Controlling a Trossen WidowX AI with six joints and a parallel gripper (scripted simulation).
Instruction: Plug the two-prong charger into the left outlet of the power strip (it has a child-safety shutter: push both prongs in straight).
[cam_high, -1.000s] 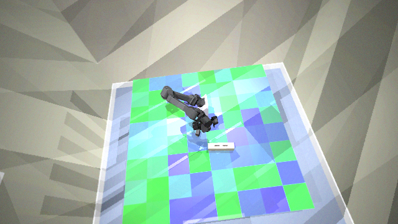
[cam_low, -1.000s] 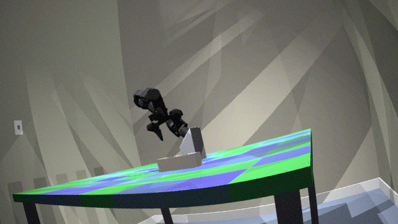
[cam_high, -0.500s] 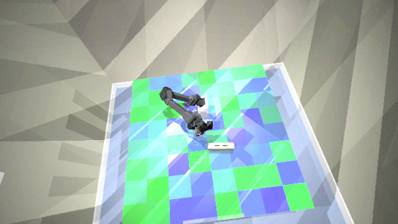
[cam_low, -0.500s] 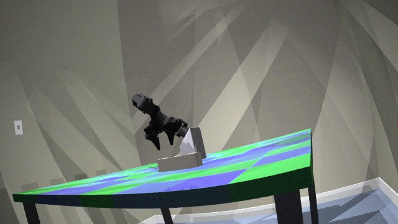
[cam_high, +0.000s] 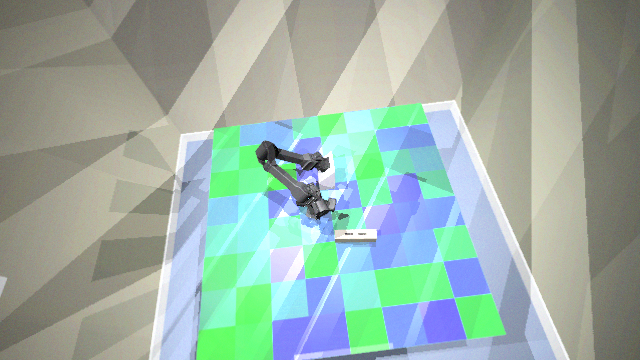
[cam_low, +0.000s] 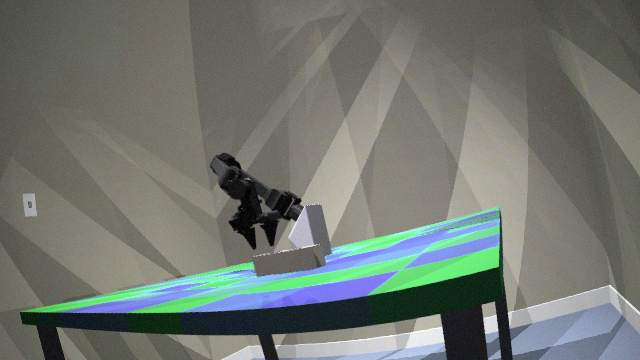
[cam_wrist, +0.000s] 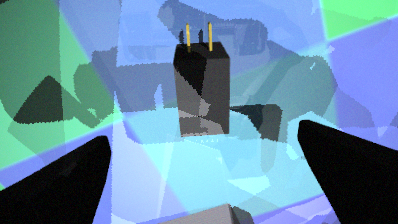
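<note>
Right now my gripper tip is 2 cm short of the two-prong charger, 1 cm to the left of it and 5 cm above it.
</note>
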